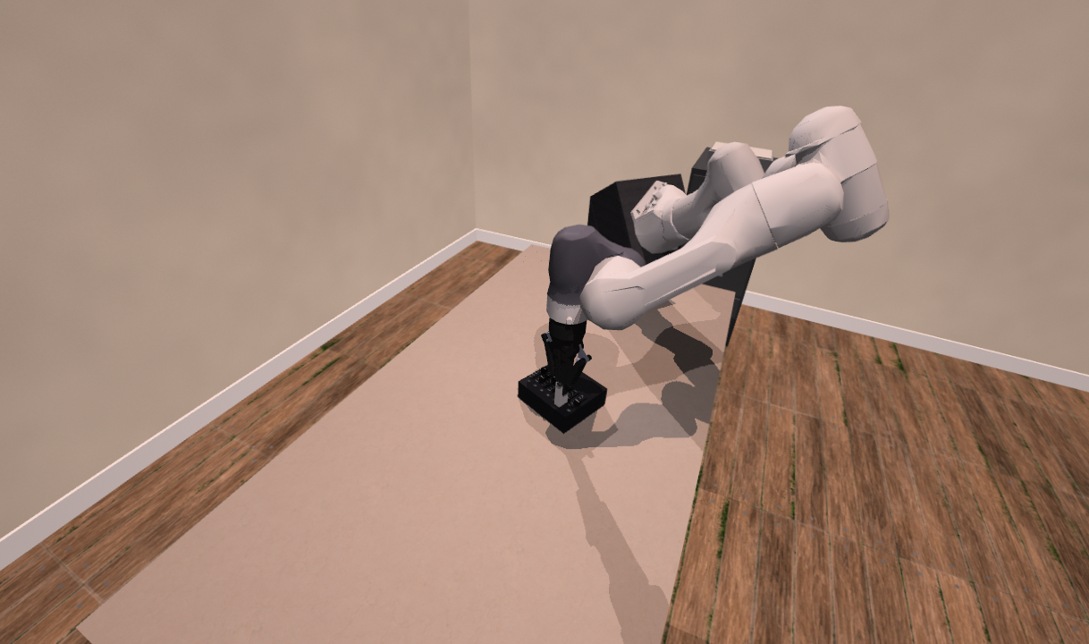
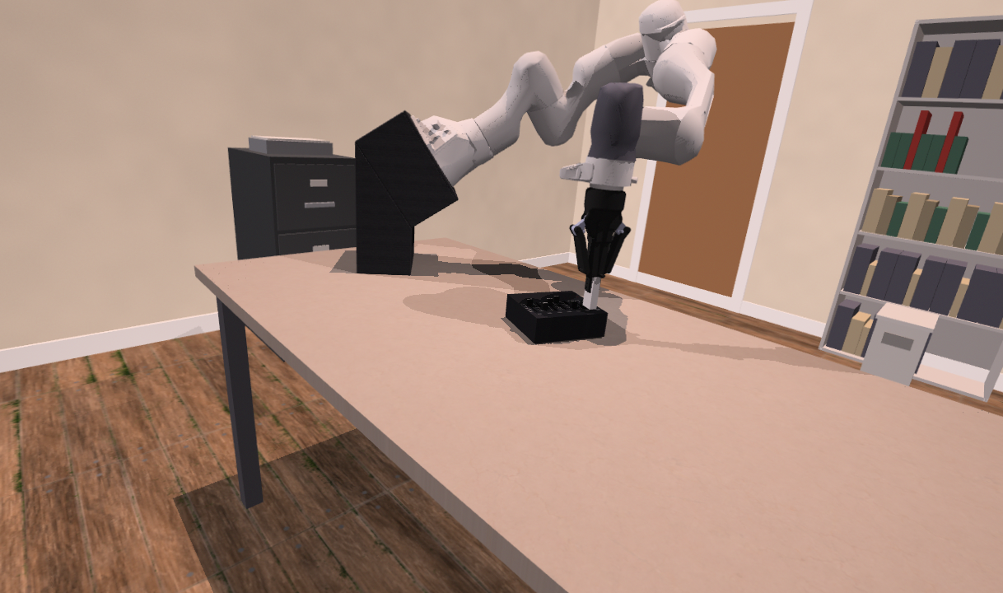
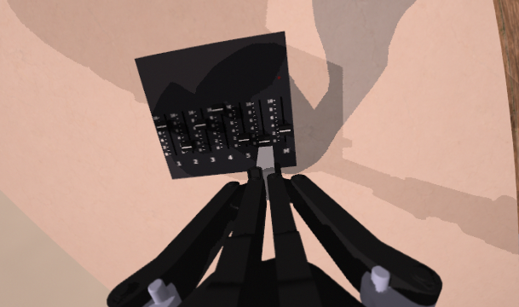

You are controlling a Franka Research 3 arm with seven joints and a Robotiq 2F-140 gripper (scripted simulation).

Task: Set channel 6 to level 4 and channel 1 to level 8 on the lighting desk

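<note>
Right now the channel 1 fader cap is 8 cm behind my hand, 9 cm to the right of it and 3 cm below it. The rest, counted from my hand: channel 6 fader cap 2 cm behind, 1 cm to the left, 3 cm below.
</note>
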